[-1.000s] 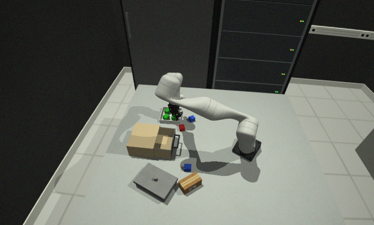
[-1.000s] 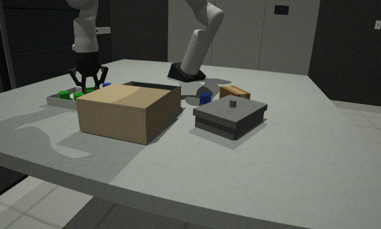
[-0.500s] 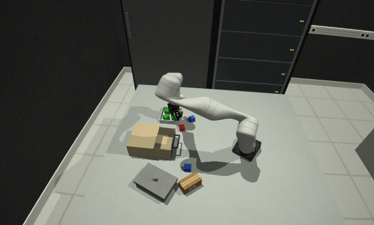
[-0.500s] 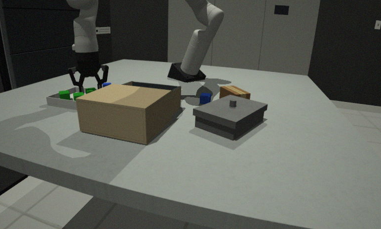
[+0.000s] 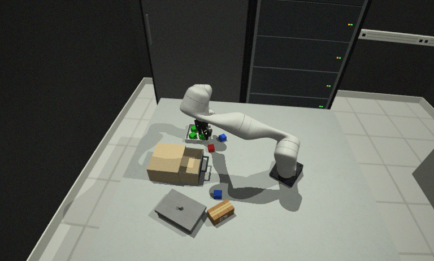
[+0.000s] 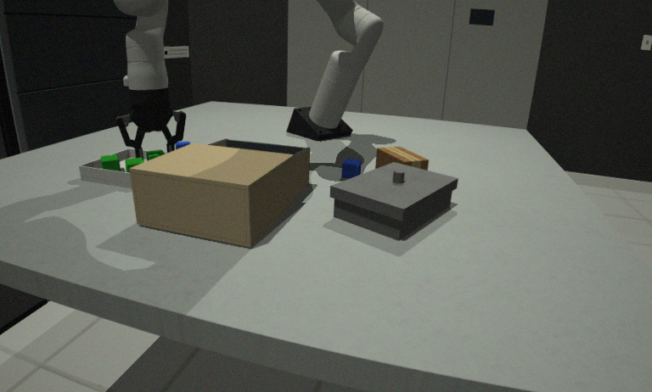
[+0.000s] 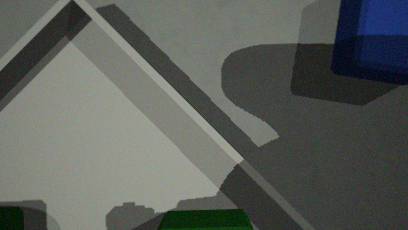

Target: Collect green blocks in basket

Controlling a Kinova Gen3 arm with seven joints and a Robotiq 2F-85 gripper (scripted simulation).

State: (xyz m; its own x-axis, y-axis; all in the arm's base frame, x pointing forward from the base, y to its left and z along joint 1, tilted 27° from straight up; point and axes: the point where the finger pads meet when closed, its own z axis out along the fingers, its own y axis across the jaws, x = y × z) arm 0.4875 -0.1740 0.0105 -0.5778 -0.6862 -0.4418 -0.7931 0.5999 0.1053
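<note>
Right now the basket is 4 cm ahead of my hand, 3 cm to the right of it and 2 cm below it. From my hand the other things lie so: light wooden cabinet 25 cm to the left, 6 cm ahead, 1 cm above; then cabinet drawer 24 cm to the left, 1 cm above; then red block 7 cm to the left, 7 cm behind, 2 cm below.
</note>
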